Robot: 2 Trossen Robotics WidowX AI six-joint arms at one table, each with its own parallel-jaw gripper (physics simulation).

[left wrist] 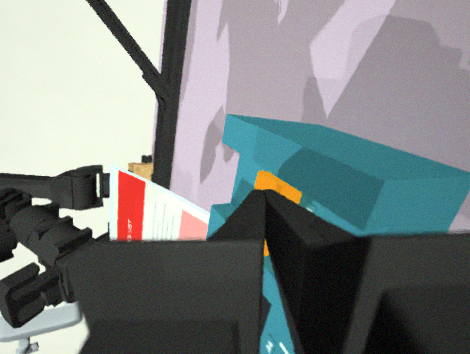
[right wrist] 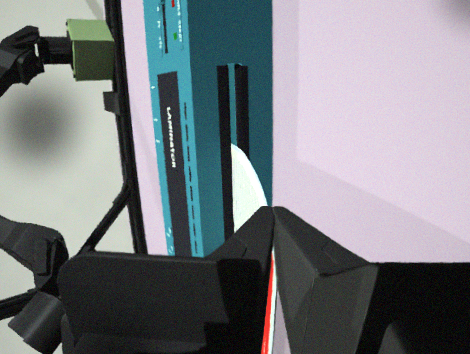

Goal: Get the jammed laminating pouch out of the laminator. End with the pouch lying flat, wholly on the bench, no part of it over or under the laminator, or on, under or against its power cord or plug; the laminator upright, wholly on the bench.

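Frame: origin at the left arm's base, x ahead, y left, z up, level; metres.
Where they show: left gripper, fingertip midpoint: (left wrist: 261,199); right gripper, fingertip midpoint: (right wrist: 271,217); left arm's base, link origin: (right wrist: 70,50).
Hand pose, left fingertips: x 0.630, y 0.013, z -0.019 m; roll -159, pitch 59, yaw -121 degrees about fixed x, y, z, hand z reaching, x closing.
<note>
Each offset is from my left fingertips to the top centre of the thing. "*": to the spot under its first point. Level surfaces: height alone.
The teal laminator (left wrist: 420,200) (right wrist: 210,150) is on the lilac bench. The white laminating pouch {* dx -0.042, dy +0.196, dz -0.027 m} (right wrist: 245,195) sticks out of the laminator's dark slot in the right wrist view and is bowed near the slot. Its red-striped printed side shows beyond the laminator in the left wrist view, where the pouch {* dx +0.056, dy +0.148, dz +0.004 m} (left wrist: 162,215) slants. My right gripper (right wrist: 271,217) is shut on the pouch, whose red and white edge runs down between the fingers. My left gripper (left wrist: 261,199) is shut with its tips in front of an orange patch {* dx +0.001, dy -0.010, dz -0.005 m} (left wrist: 282,186) on the laminator. The fingers hide part of that patch.
The lilac bench {dz -0.083 m} (left wrist: 205,90) (right wrist: 360,100) extends beside the laminator. A black frame bar (left wrist: 170,100) (right wrist: 127,150) runs past the bench edge. A green block (right wrist: 93,57), a tan block (left wrist: 141,171) and a pale grey tray (left wrist: 42,322) show beyond it, with black arm parts (left wrist: 77,187).
</note>
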